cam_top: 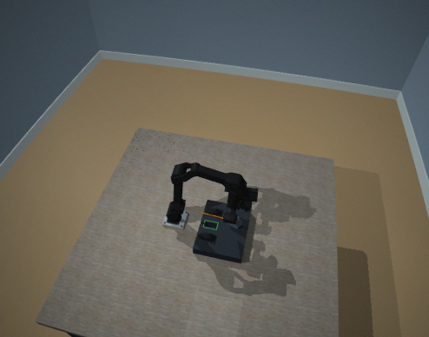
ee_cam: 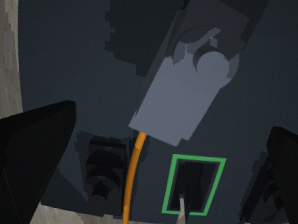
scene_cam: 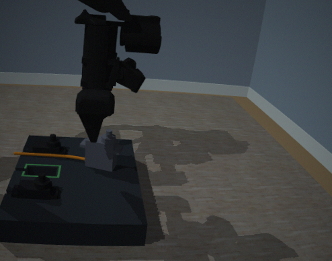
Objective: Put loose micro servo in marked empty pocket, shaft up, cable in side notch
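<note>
Now: the dark deck 1 cm ahead of my gripper tip, 3 cm to the right of it and 10 cm below it.
</note>
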